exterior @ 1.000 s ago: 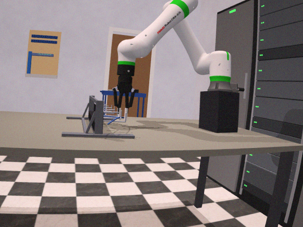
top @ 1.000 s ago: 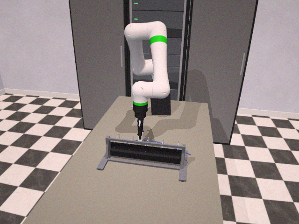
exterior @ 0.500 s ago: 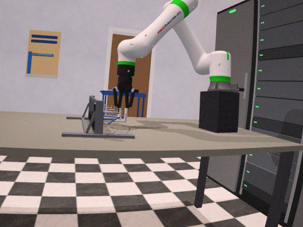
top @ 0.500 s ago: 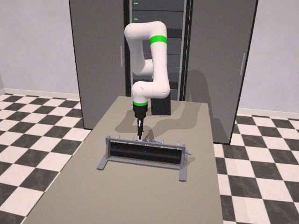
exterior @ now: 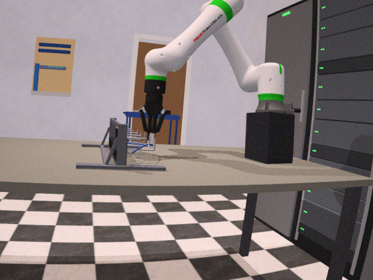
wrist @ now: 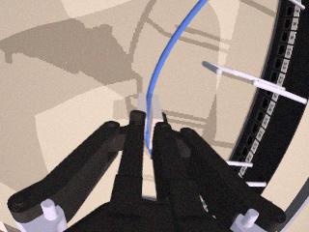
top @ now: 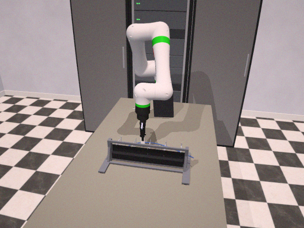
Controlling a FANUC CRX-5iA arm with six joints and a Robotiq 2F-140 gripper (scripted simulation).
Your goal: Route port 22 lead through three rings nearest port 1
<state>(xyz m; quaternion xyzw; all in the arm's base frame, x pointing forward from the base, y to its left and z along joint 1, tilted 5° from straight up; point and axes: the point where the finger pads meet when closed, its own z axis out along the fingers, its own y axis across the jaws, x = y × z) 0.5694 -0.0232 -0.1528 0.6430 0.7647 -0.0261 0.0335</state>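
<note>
The grey rack lies 15 cm ahead of my hand, 7 cm to the left of it and 1 cm above it. Round my hand: lead's free end 35 cm to the left, 10 cm ahead.
</note>
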